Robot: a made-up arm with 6 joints. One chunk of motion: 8 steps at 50 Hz.
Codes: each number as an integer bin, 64 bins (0 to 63) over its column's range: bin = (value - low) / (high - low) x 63, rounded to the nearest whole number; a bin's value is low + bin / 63 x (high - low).
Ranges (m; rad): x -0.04..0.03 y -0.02..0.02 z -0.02..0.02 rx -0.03..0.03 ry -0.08..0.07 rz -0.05..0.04
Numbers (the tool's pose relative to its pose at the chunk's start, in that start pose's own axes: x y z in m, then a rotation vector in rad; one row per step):
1: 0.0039 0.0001 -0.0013 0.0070 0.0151 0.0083
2: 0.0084 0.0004 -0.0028 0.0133 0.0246 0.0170
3: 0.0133 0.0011 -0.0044 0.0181 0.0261 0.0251
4: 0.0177 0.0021 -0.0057 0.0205 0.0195 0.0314
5: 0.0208 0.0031 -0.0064 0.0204 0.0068 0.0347
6: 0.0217 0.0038 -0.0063 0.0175 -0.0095 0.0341
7: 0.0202 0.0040 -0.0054 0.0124 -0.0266 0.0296
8: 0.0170 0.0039 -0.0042 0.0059 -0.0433 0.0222
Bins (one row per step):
1: 40 32 29 39 40 41
2: 44 32 27 45 44 47
3: 48 33 25 51 45 53
4: 52 35 23 53 42 57
5: 55 36 21 53 36 59
6: 56 37 22 50 30 59
7: 54 38 23 45 22 56
8: 51 38 25 38 15 51

